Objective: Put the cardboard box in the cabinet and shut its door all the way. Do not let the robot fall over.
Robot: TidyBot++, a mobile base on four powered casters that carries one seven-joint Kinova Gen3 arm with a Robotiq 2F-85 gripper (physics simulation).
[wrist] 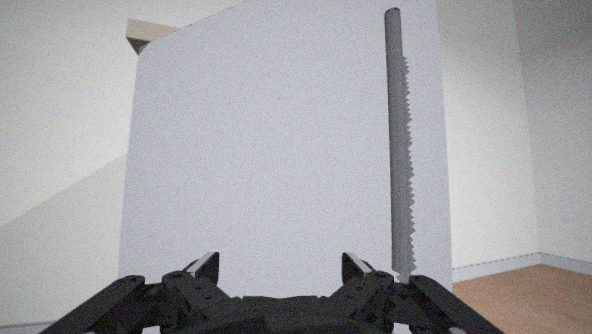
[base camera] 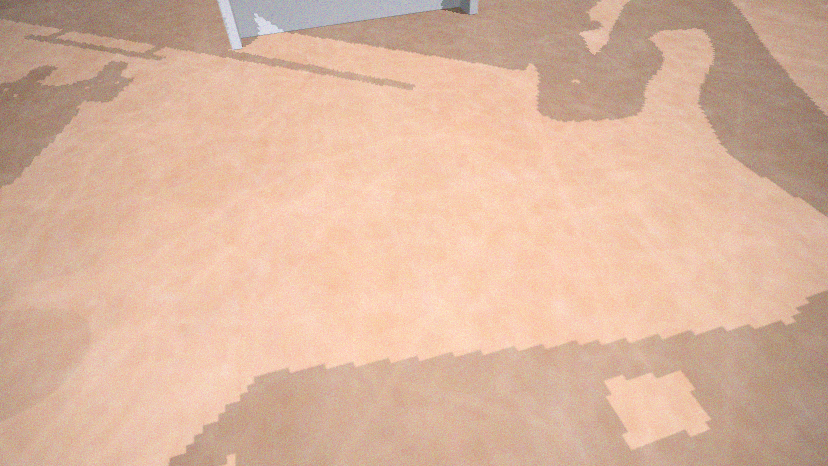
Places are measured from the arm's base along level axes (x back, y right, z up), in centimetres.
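Pixels of known places: gripper, fingertip midpoint: [wrist: 281,266].
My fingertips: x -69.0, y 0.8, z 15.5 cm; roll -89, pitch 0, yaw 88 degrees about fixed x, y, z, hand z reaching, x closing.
Observation:
For each thing: its top centre in the pictures, then the offset to it from my fingertips. "*": a spot on its surface instead. Level surfaces: height alone.
- cabinet's lower part, surface spot: [base camera: 347,18] * dy -6.6, dx -36.0, dz -54.2 cm
- long upright grey bar handle, surface spot: [wrist: 397,140] * dy +8.7, dx +0.1, dz +9.2 cm
- beige block-like piece, surface spot: [wrist: 152,31] * dy -24.3, dx -22.8, dz +33.9 cm
- brown floor, surface height: dz -55.1 cm
The cabinet's lower part [base camera: 347,18] shows at the top of the base view, with a pale upright edge at its left and a small foot at its right. In the wrist view a large pale grey door panel [wrist: 280,150] fills the middle, with a long upright grey bar handle [wrist: 397,140] near its right edge. Whether the door is fully shut I cannot tell. My gripper [wrist: 281,266] is open and empty in front of the panel, its fingers left of the handle. The cardboard box cannot be made out in either view.
A beige block-like piece [wrist: 152,31] shows behind the panel's upper left corner. Pale walls [wrist: 490,150] stand behind, meeting in a corner at the right above brown floor [wrist: 540,300]. Jagged shadows lie on the floor [base camera: 405,202] before the cabinet.

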